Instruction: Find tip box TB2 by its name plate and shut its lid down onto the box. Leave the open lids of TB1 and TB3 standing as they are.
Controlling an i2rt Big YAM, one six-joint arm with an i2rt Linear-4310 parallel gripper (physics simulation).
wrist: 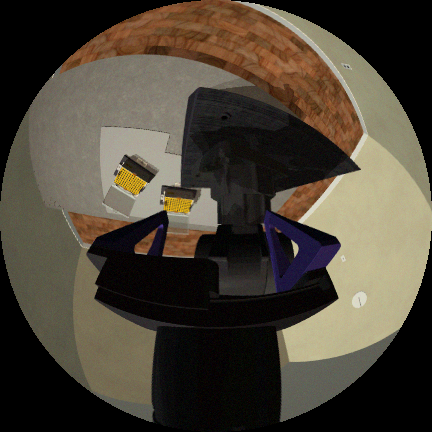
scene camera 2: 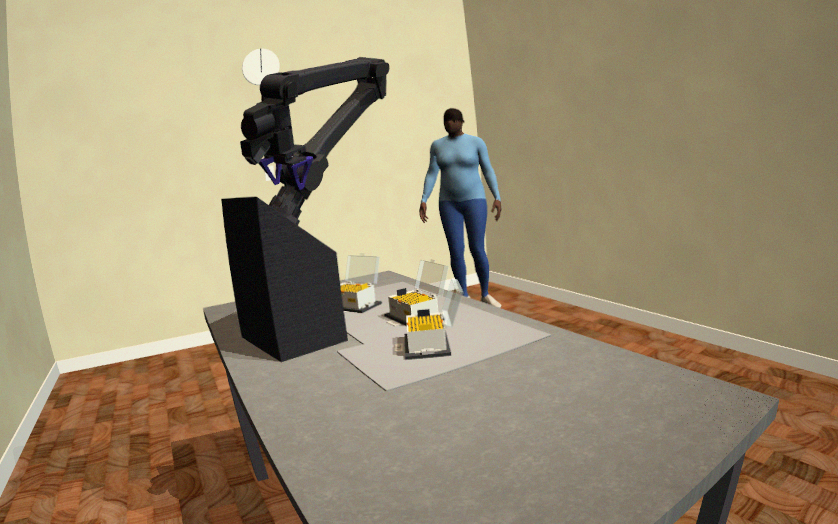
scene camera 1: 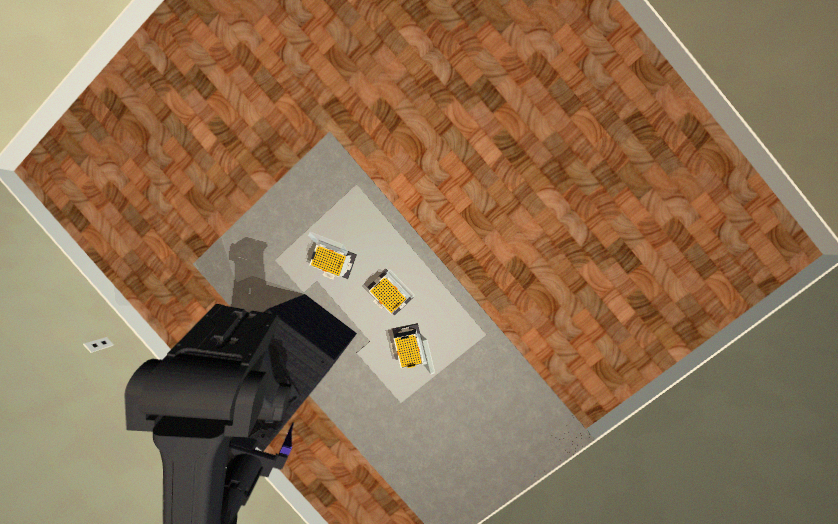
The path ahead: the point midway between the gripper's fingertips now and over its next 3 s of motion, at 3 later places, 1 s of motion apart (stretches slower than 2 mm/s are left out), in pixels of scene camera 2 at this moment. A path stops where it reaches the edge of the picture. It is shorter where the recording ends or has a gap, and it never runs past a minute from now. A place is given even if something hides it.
The gripper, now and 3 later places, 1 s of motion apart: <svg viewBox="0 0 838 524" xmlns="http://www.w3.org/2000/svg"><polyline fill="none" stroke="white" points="288,186 282,176 285,178 285,179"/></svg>
